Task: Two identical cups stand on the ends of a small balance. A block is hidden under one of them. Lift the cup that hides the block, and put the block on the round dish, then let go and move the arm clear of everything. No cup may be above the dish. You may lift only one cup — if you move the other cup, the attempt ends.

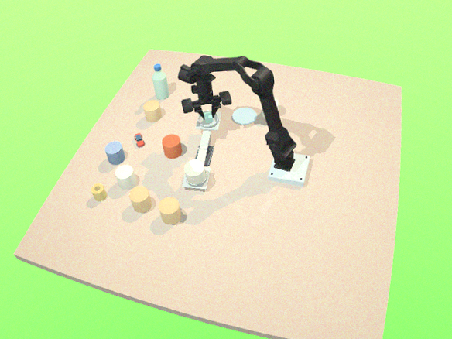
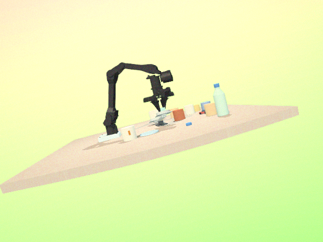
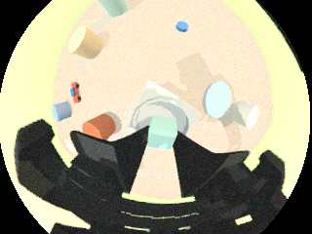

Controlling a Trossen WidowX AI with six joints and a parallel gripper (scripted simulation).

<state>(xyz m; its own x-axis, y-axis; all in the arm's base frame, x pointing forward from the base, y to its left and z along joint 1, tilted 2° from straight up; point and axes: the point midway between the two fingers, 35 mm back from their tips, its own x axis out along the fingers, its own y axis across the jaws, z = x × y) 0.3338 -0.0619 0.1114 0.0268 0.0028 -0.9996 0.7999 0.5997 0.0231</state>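
Right now my gripper tip is 15 cm to the left of the round dish, 9 cm past it and 8 cm above it. Round my gripper tip: pale green block: 1 cm above; then blue cap: 20 cm to the right, 12 cm ahead, 8 cm below; then orange cylinder: 16 cm to the left, 9 cm ahead, 5 cm below.
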